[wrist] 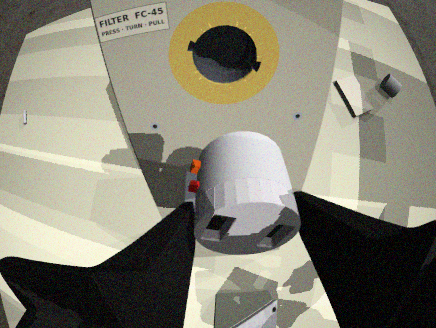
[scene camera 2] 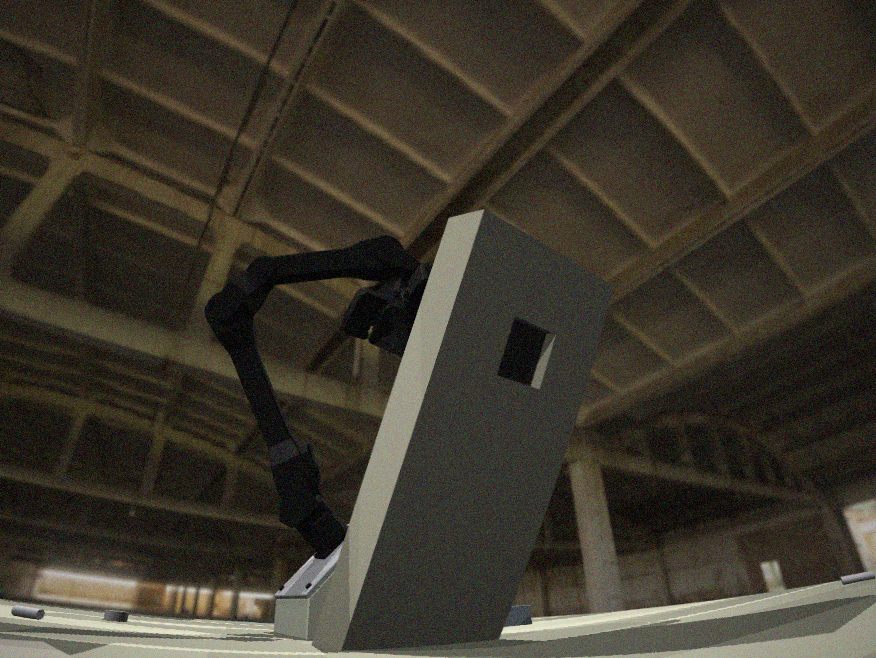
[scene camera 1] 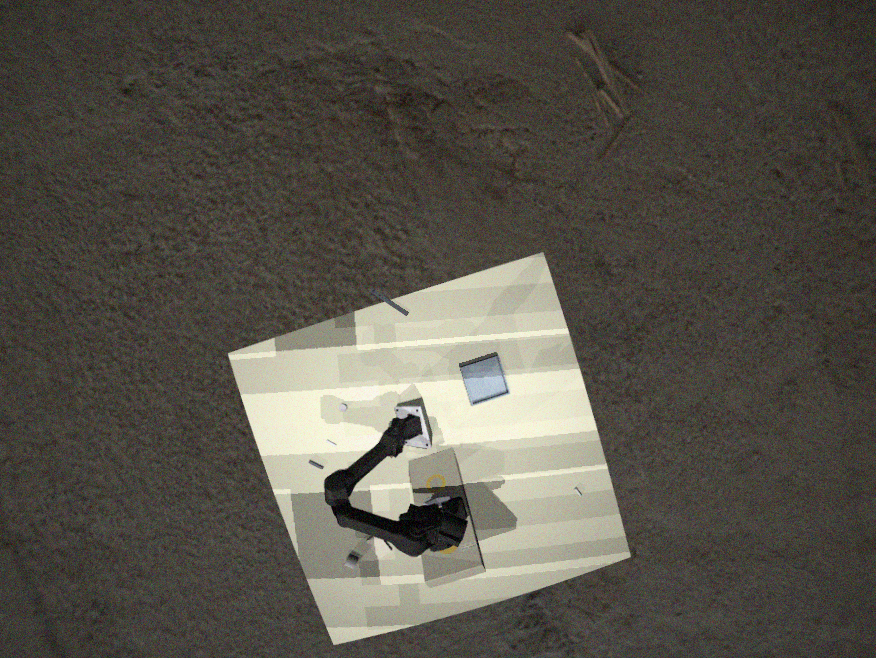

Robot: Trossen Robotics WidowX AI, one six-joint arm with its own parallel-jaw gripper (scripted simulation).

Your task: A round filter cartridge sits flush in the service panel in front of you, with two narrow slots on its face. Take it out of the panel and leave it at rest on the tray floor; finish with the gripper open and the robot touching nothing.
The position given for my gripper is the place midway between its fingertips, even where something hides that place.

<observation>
I see my gripper [scene camera 2: 431, 365], a round filter cartridge [wrist: 244, 202] and a blue-grey tray [scene camera 1: 485, 380].
My gripper is seen too in the wrist view [wrist: 244, 206]. Scene camera 2 does not show the round filter cartridge, which is hidden by a grey service panel.
</observation>
